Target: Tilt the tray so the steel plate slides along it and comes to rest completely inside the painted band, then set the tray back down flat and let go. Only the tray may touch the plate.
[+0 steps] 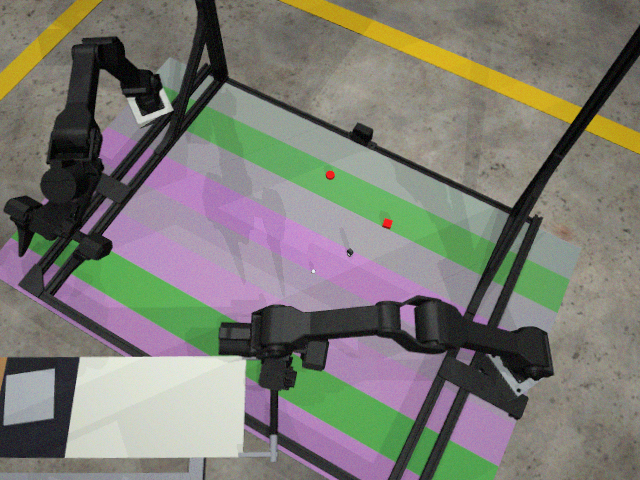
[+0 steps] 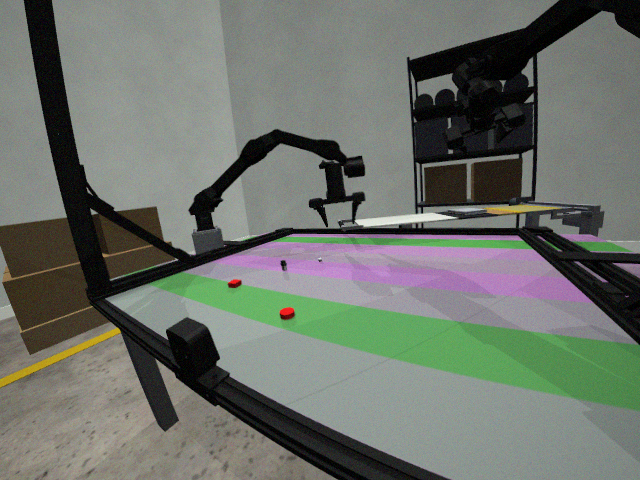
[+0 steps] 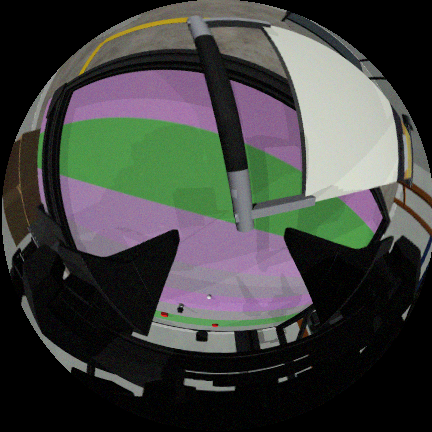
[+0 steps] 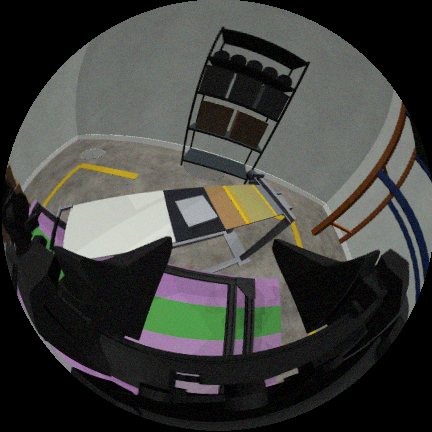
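Observation:
The long tray (image 1: 155,403) (image 2: 400,220) (image 3: 345,110) (image 4: 117,220) looks about level, with its near end low. The grey square plate (image 1: 28,397) (image 2: 466,211) (image 4: 195,210) lies wholly on its dark section. An orange strip (image 4: 217,207) separates this from a yellow band (image 4: 252,205) edged with brighter lines, with no plate on it. My left gripper (image 2: 340,223) (image 3: 232,234) is open and empty, pointing down beside the tray's near end, by its black handle bar (image 1: 273,413) (image 3: 222,105). My right gripper (image 1: 38,273) (image 2: 476,144) (image 4: 223,243) is open and empty, away from the tray.
The striped table (image 1: 206,330) (image 2: 439,382) carries a red disc (image 1: 330,175) (image 2: 286,313), a red block (image 1: 387,223) (image 2: 234,283) and a small black piece (image 1: 349,252) (image 2: 283,264). Black frame rails edge it. A shelf rack (image 4: 295,92) stands beyond.

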